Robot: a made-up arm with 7 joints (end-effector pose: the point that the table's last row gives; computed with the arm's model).
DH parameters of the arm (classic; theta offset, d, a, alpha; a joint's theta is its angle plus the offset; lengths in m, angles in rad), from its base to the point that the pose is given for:
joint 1: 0 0.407 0 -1.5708
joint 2: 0 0 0 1.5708
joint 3: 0 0.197 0.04 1.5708
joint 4: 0 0 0.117 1.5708
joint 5: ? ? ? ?
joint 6: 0 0 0.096 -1.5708
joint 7: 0 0.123 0 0
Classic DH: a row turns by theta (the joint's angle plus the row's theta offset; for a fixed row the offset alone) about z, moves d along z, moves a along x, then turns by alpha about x.
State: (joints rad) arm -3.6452 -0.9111 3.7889 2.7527 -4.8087 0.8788 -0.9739
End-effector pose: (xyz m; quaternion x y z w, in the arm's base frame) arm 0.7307 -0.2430 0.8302 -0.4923 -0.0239 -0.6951 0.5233
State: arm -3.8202 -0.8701 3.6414 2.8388 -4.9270 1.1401 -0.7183
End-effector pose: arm 0.6304 -0.3445 0.8890 -0.5728 -0.0558 -0.6641 0.4772
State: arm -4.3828 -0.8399 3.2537 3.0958 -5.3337 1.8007 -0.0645
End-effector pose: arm 0.3034 -0.5222 0.9125 -0.8244 0.2788 -0.4289 0.2424
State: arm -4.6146 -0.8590 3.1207 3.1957 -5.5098 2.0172 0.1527
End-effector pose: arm 0.1612 -0.5535 0.8896 -0.7836 0.5227 -0.3017 0.1477
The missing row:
joint 5: 0 0.515 0 1.5708
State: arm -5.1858 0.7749 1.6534 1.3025 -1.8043 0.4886 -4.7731
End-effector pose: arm -0.6188 0.3481 0.5570 -0.4111 -0.7148 -0.0838 0.5594
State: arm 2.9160 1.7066 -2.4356 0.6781 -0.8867 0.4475 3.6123
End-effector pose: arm 0.2600 0.3374 0.8493 -0.1601 0.4178 -0.5231 0.7254
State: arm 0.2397 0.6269 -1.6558 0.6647 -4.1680 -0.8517 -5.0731
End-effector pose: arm -0.1506 -0.4269 0.3482 -0.6218 -0.4796 0.5769 0.2247
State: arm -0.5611 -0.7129 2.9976 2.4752 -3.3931 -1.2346 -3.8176
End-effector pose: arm -0.4738 0.3997 0.5985 0.0237 -0.9501 -0.2953 0.0977
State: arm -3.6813 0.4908 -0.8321 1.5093 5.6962 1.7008 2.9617
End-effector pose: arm -0.0816 0.6532 0.3779 -0.7215 0.4637 -0.4908 0.1534
